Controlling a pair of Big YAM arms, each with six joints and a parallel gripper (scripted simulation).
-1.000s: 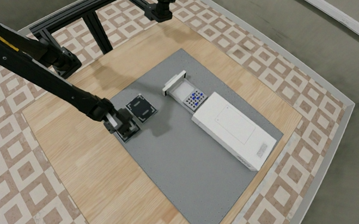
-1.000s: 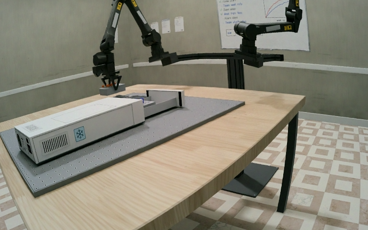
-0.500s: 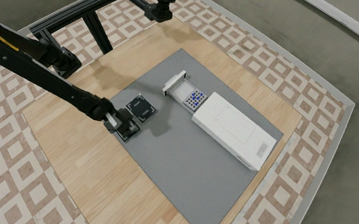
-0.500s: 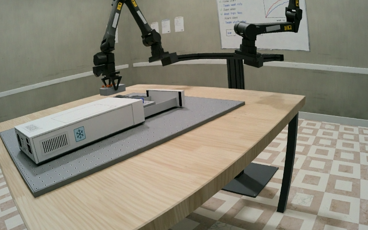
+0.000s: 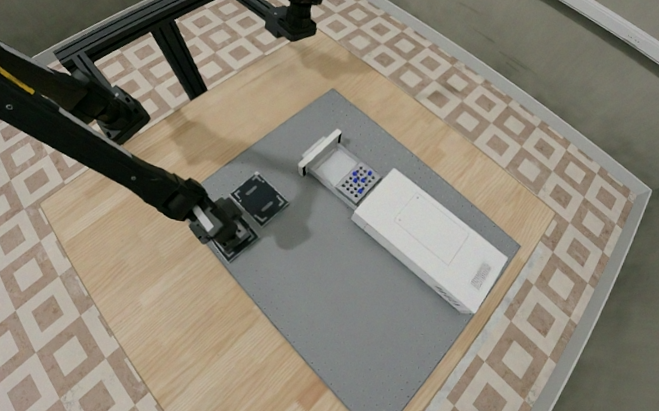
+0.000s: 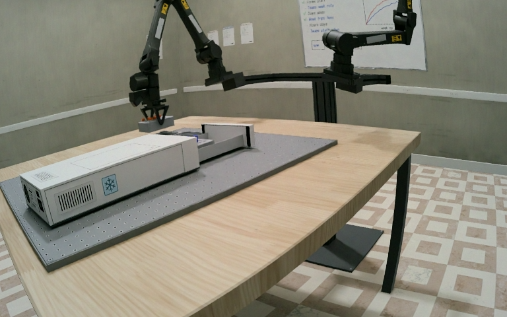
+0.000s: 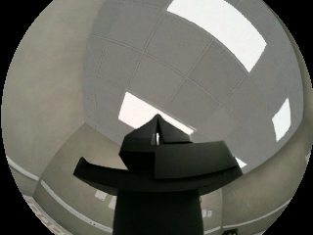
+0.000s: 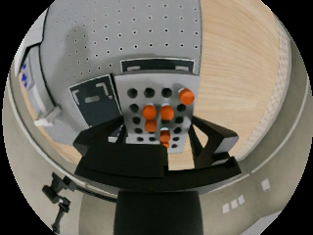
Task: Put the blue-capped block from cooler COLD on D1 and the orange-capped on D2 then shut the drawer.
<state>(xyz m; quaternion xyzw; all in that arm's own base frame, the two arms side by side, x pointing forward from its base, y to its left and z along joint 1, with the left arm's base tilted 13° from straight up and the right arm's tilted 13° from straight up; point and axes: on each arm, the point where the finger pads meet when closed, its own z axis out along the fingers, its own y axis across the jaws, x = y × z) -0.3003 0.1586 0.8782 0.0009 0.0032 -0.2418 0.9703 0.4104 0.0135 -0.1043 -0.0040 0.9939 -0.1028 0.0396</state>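
Observation:
Right now the dark deck slot D2 is 6 cm below my right hand. The rest, counted from my right hand: dark deck slot D1: 3 cm behind, 14 cm to the left, 6 cm below; then white cooler: 25 cm ahead, 42 cm to the left, 3 cm below.

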